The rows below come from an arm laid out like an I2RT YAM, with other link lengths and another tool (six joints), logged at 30 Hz.
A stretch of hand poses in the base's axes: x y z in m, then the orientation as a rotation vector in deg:
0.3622 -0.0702 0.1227 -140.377 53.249 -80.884
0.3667 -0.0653 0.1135 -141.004 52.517 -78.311
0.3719 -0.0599 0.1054 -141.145 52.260 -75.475
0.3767 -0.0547 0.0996 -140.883 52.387 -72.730
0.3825 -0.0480 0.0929 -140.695 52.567 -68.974
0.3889 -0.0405 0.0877 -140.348 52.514 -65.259
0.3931 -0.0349 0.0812 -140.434 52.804 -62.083
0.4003 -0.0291 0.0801 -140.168 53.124 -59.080
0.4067 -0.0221 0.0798 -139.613 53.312 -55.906
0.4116 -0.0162 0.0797 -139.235 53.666 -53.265
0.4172 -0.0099 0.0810 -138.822 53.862 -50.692
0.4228 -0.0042 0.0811 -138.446 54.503 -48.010
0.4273 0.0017 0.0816 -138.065 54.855 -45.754
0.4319 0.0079 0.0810 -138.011 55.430 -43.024
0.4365 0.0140 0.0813 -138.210 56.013 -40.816
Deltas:
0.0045 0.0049 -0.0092 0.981 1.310 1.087
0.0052 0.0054 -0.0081 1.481 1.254 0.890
0.0048 0.0052 -0.0058 1.722 1.087 0.644
0.0058 0.0067 -0.0067 2.199 1.630 0.833
0.0064 0.0075 -0.0052 2.249 1.541 0.982
0.0042 0.0056 -0.0065 1.605 1.625 0.552
0.0072 0.0058 -0.0011 1.756 1.402 0.498
0.0064 0.0070 -0.0003 2.042 1.350 0.632
0.0049 0.0059 -0.0001 1.607 1.241 0.371
0.0056 0.0063 0.0013 1.584 1.180 0.458
0.0056 0.0057 0.0001 1.568 1.389 0.155
0.0045 0.0059 0.0005 1.361 1.113 0.253
0.0046 0.0062 -0.0006 1.277 1.602 0.201
0.0046 0.0061 0.0003 0.799 1.456 0.081

